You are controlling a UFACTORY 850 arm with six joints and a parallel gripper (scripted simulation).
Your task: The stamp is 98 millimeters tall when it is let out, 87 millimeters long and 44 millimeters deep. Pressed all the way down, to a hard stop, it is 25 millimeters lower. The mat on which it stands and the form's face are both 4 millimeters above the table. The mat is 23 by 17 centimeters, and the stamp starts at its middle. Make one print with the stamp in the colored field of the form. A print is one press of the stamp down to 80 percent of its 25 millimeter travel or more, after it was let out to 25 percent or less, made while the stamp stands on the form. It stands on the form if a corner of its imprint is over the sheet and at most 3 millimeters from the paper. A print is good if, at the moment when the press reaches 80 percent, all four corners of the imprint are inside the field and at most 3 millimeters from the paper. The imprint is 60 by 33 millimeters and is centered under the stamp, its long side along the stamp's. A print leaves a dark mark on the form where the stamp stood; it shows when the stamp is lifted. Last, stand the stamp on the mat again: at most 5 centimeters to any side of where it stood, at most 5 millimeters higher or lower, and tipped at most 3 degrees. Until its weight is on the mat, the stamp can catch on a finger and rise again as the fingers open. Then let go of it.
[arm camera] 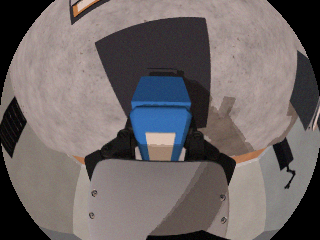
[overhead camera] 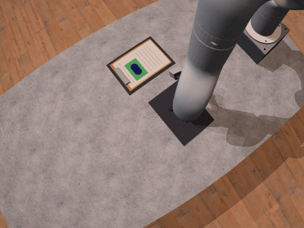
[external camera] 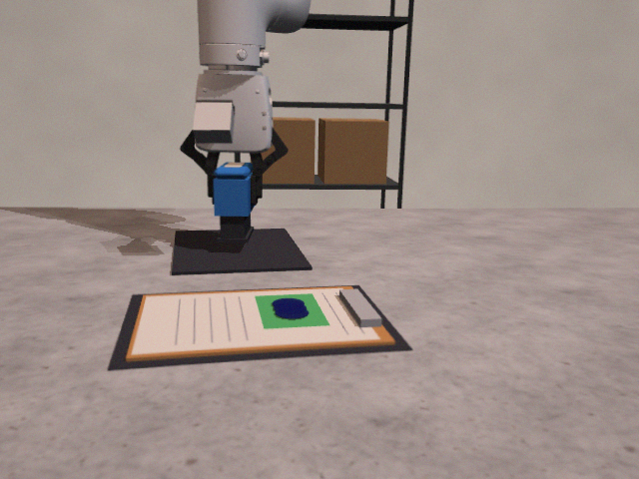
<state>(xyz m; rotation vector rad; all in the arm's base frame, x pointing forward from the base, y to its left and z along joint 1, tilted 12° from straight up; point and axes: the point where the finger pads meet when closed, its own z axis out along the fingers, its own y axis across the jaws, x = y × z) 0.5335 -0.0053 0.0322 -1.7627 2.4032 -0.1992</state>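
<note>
Right now my hand is 80 mm above the black mat. The rest, counted from my hand: form: 270 mm to the right, 80 mm below, 10 mm behind; then stamp base: 50 mm below; then stamp: 20 mm below.
</note>
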